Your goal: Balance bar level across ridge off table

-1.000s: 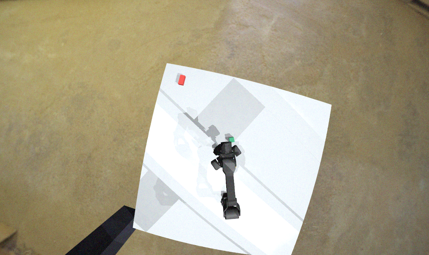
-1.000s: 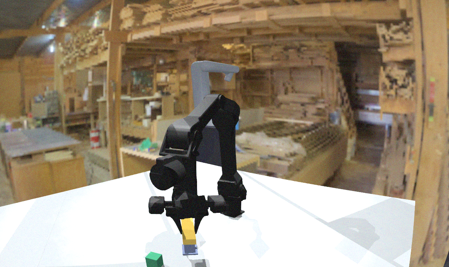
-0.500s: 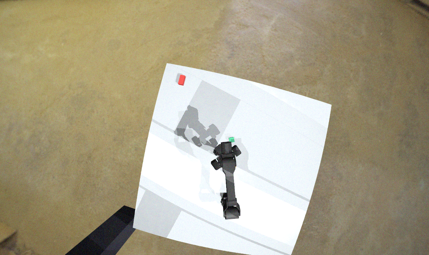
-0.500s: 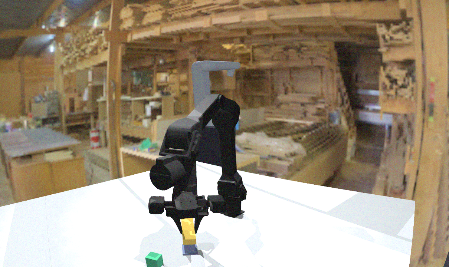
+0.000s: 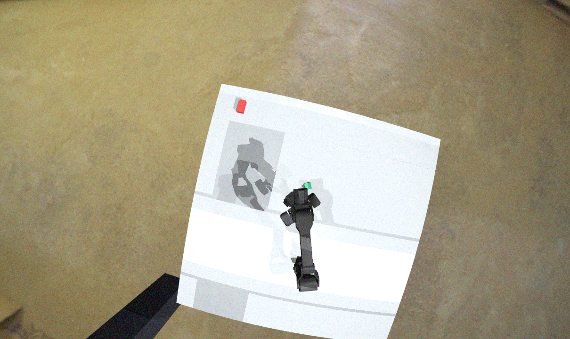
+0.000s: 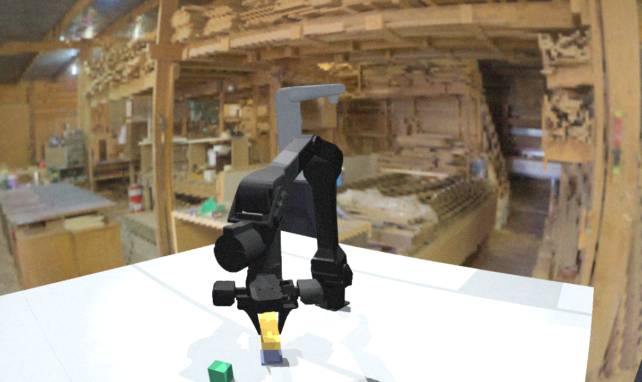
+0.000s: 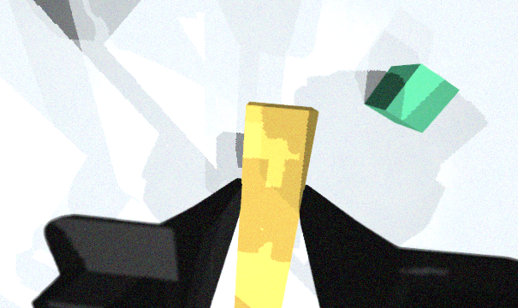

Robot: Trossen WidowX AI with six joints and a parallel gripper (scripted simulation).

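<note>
My gripper tip is now 2 cm to the left of the yellow bar and 2 cm past it. Round my gripper tip: green cube: 11 cm ahead, 6 cm below, 2 cm to the right; then red block: 43 cm ahead, 41 cm to the left, 6 cm below.
</note>
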